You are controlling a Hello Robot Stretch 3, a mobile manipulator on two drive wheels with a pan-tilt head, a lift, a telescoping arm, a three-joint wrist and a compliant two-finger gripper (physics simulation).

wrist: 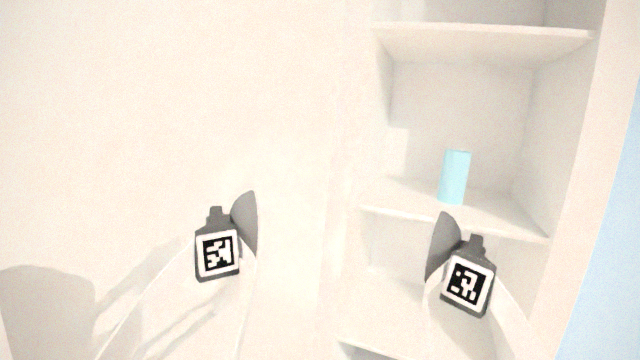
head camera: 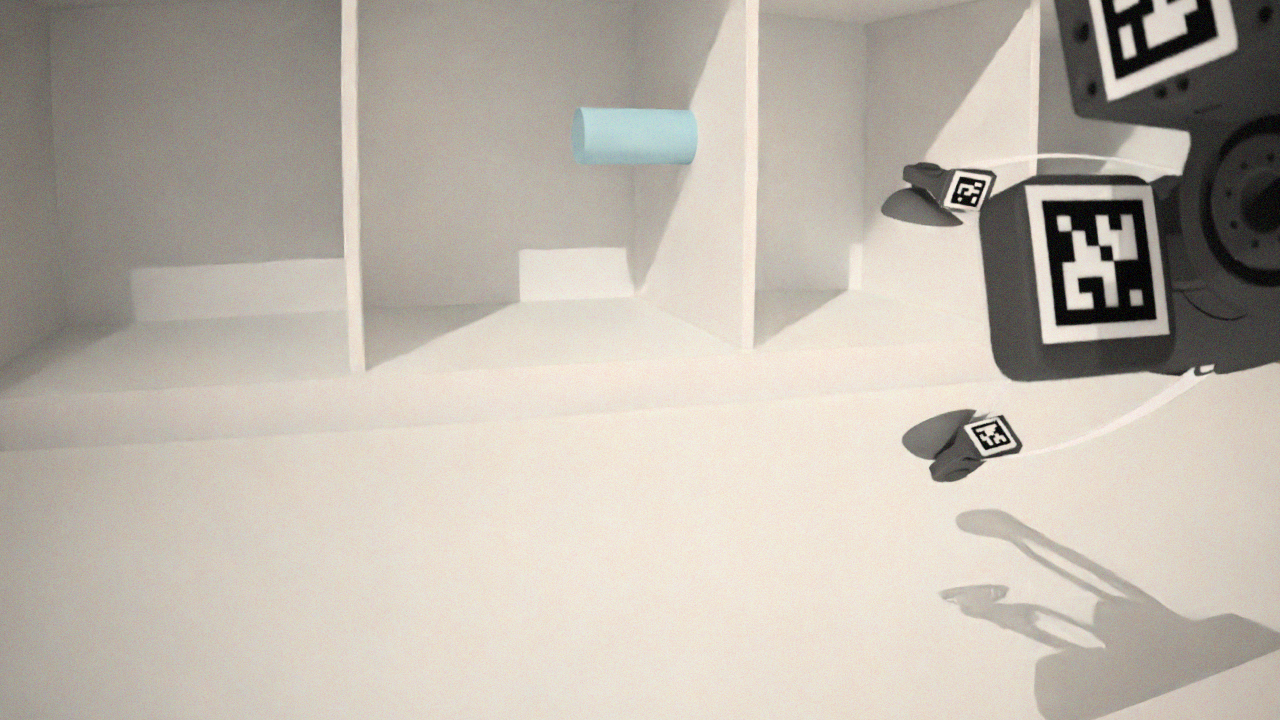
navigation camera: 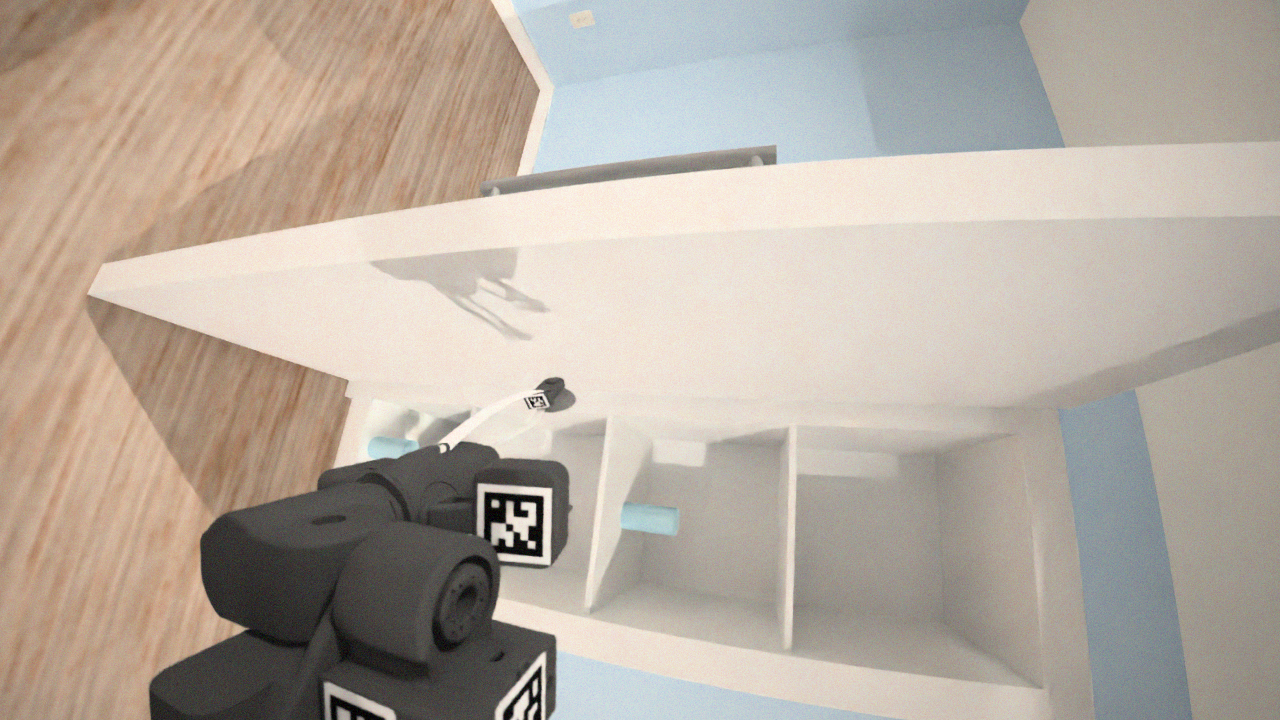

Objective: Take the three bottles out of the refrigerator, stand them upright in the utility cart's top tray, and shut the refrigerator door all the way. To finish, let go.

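One light-blue bottle point(head camera: 635, 136) point(navigation camera: 650, 519) point(wrist: 454, 177) stands upright on a shelf in the refrigerator point(head camera: 353, 179) point(navigation camera: 787, 537) point(wrist: 480, 31). A second light-blue bottle point(navigation camera: 392, 447) shows partly in the lowest compartment, behind my arm; a third cannot be made out. The refrigerator door point(head camera: 447, 573) point(navigation camera: 760, 304) point(wrist: 150, 110) stands open. My gripper point(head camera: 926, 317) point(wrist: 343, 226) is open and empty, fingers wide apart, in front of the compartments beside the door's inner face. In the wrist view its right fingertip is below the upper bottle, apart from it. The utility cart does not show.
The door's handle point(navigation camera: 631, 170) is on its far side. Shelves divide the refrigerator beside the fingers. Wooden floor point(navigation camera: 223, 107) and a blue wall point(navigation camera: 716, 98) lie beyond the door. The gripper's shadow falls on the door's inner face.
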